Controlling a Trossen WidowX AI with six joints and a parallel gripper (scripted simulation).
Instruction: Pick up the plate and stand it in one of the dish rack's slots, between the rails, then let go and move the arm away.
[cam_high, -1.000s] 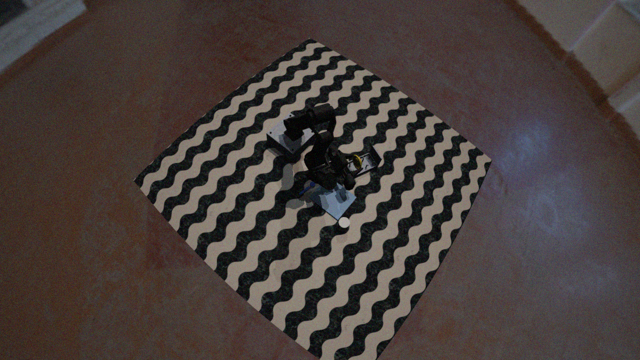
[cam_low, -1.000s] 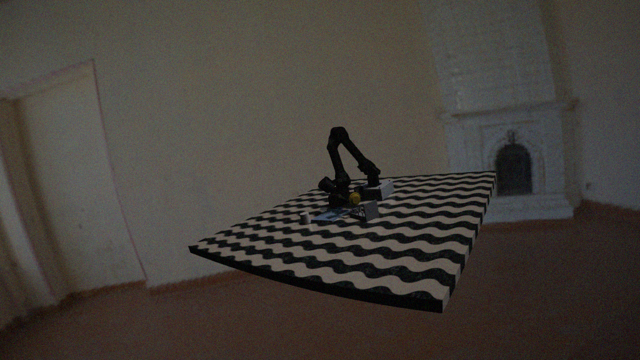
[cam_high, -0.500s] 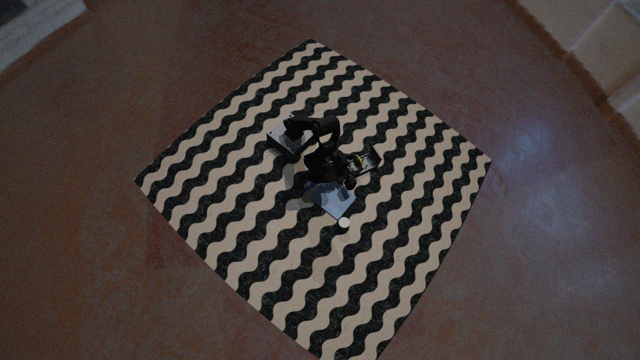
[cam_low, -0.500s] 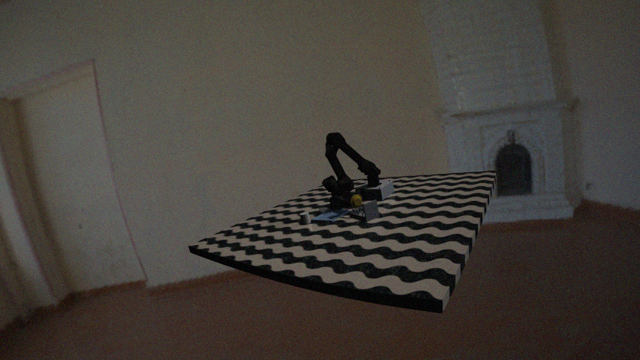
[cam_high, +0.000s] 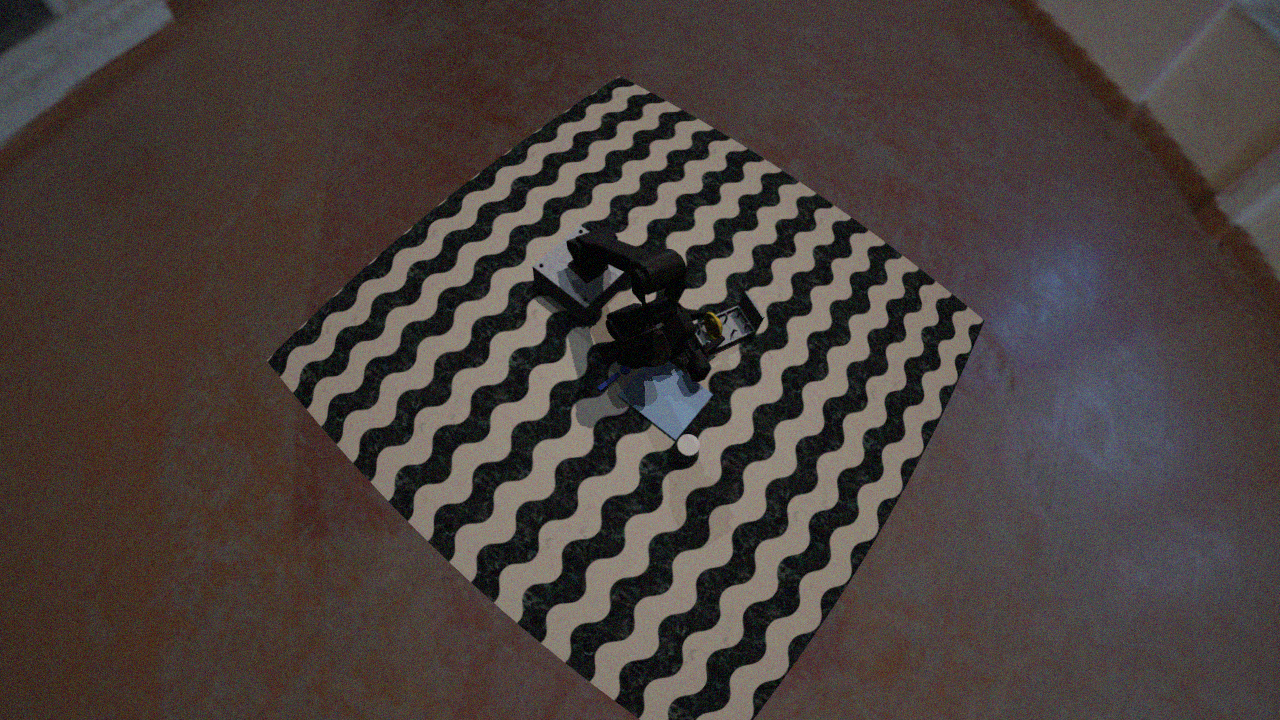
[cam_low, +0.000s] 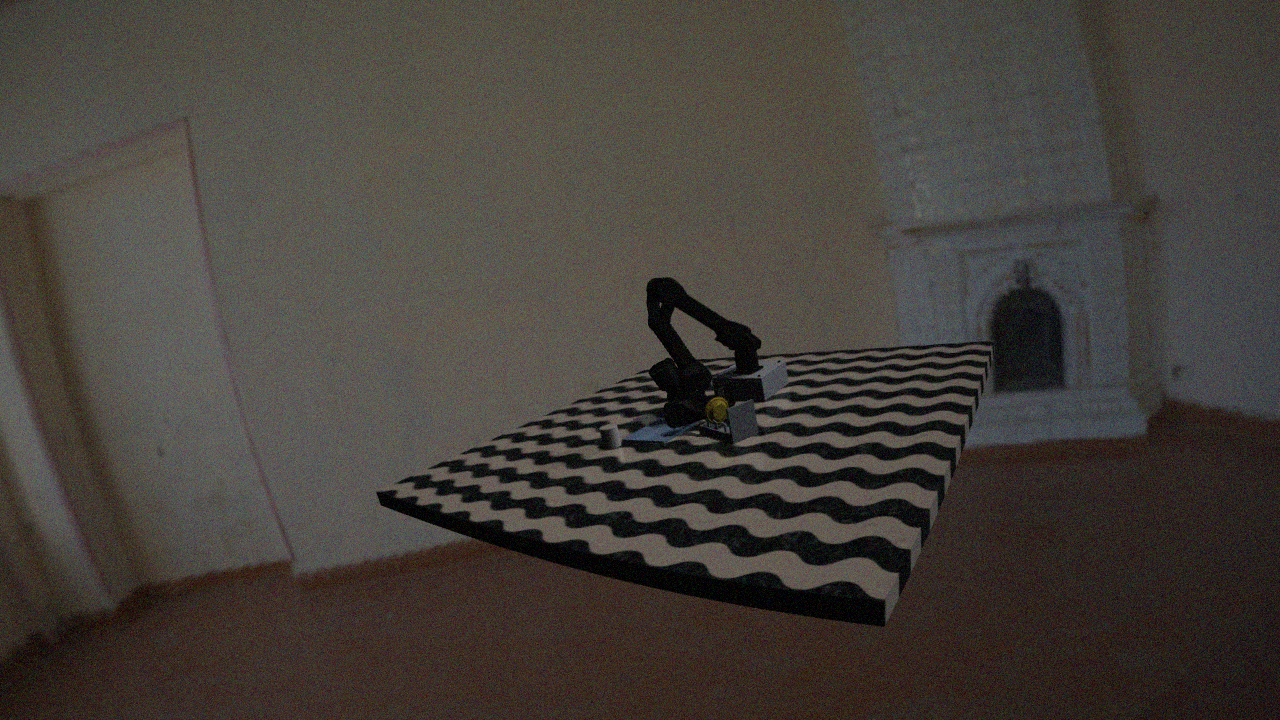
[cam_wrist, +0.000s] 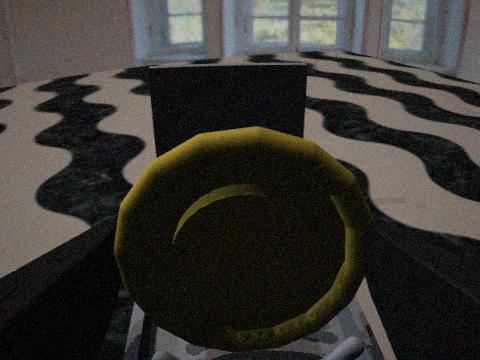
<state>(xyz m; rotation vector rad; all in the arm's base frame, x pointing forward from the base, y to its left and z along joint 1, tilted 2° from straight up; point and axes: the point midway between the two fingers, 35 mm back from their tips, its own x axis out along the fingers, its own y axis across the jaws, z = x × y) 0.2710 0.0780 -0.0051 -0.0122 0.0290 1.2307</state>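
Now: the yellow plate 10 mm to the right of my gripper tip. From my gripper tip the other things lie so: grey dish rack 30 mm below, 20 mm to the left, 10 mm ahead; blue spoon 220 mm to the right, 70 mm behind, 50 mm below; blue mat 180 mm to the right, 50 mm below, 30 mm ahead.
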